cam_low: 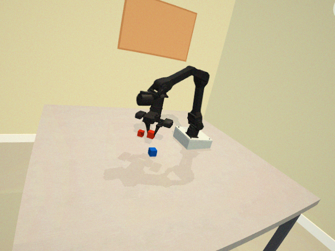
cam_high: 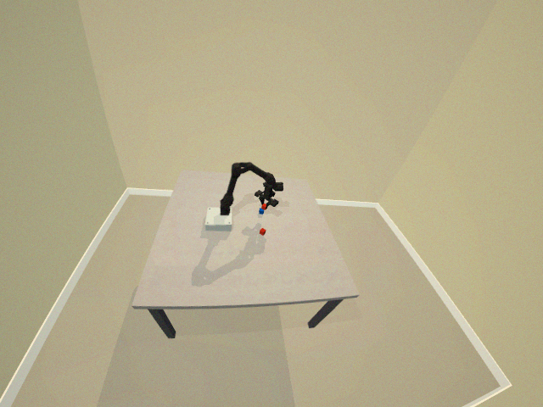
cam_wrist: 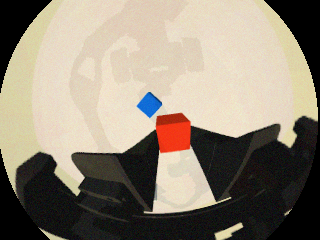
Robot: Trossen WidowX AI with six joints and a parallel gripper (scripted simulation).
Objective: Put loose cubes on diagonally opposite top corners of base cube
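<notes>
The blue cube is 1 cm behind my gripper tip, 4 cm to the left of it and 8 cm below it.
</notes>
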